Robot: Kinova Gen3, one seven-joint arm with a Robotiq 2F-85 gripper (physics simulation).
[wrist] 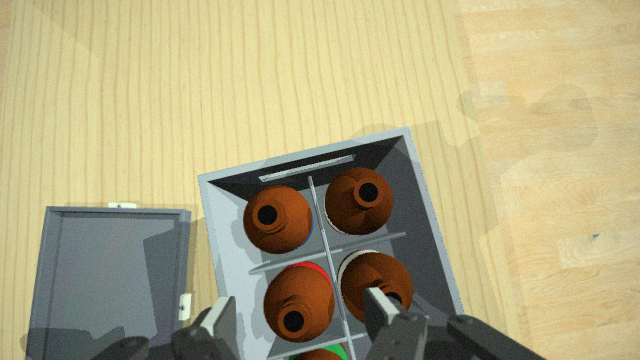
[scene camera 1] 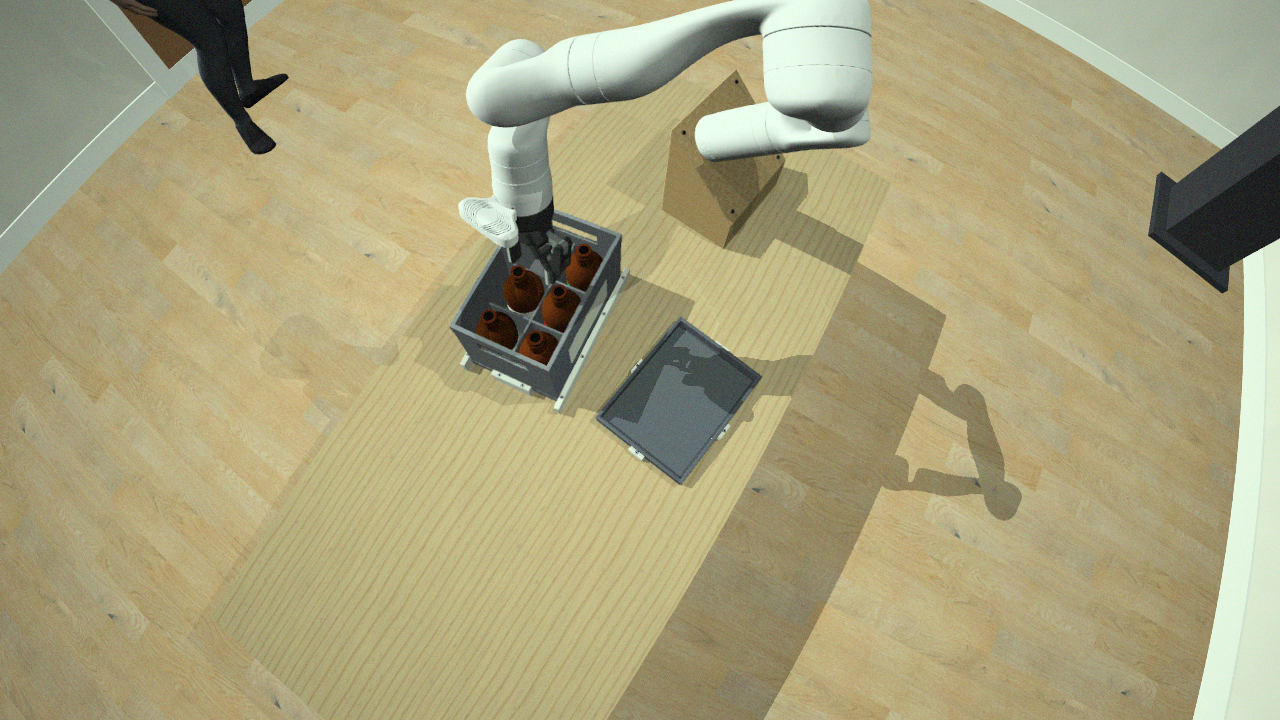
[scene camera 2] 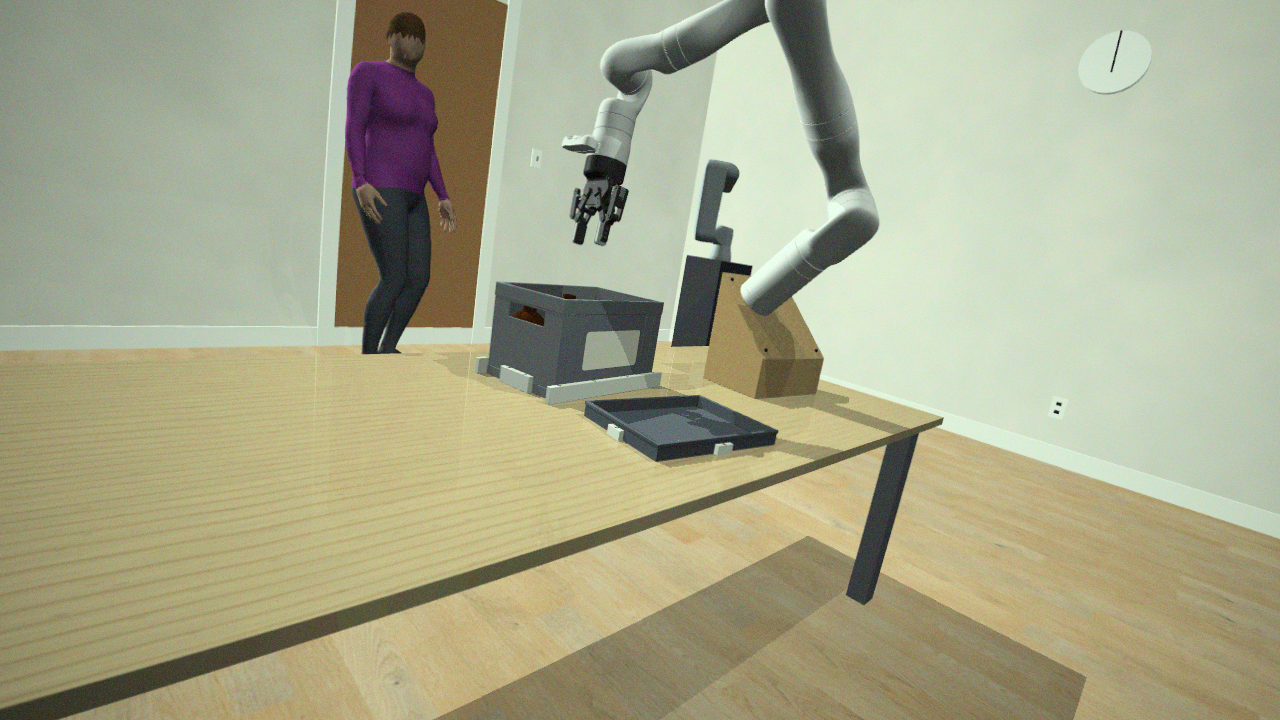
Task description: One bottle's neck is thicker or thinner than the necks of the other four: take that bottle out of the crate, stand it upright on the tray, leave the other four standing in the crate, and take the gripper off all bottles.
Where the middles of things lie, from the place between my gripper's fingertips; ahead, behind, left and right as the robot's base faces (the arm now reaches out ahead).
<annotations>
Now: the crate (scene camera 2: 527, 347) 20 mm behind my hand, 30 mm to the right of it and 180 mm below it. Round my hand: grey tray (scene camera 1: 677, 401): 40 mm behind, 270 mm to the left, 250 mm below.
</annotations>
